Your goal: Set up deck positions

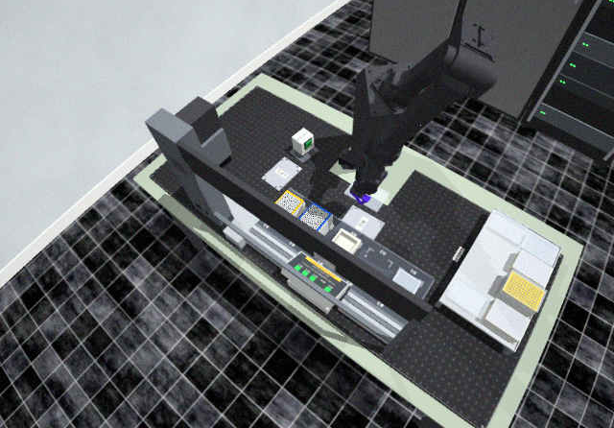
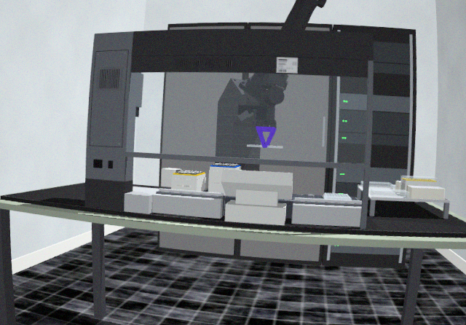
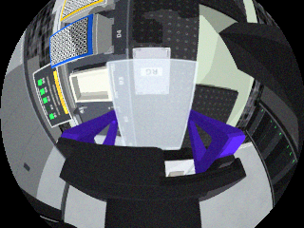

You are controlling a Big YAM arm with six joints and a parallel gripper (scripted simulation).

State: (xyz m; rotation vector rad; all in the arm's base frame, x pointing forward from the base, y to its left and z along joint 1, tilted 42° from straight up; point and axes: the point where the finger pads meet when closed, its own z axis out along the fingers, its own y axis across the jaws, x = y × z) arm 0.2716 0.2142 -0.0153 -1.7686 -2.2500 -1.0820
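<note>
Right now my hand is right at the clear plate lid. Also, from my hand: blue-rimmed tip rack: 19 cm ahead, 10 cm below, 5 cm to the right; then white reservoir: 16 cm below, 15 cm ahead, 6 cm to the left; then yellow-rimmed tip rack: 24 cm ahead, 16 cm to the right, 12 cm below.
</note>
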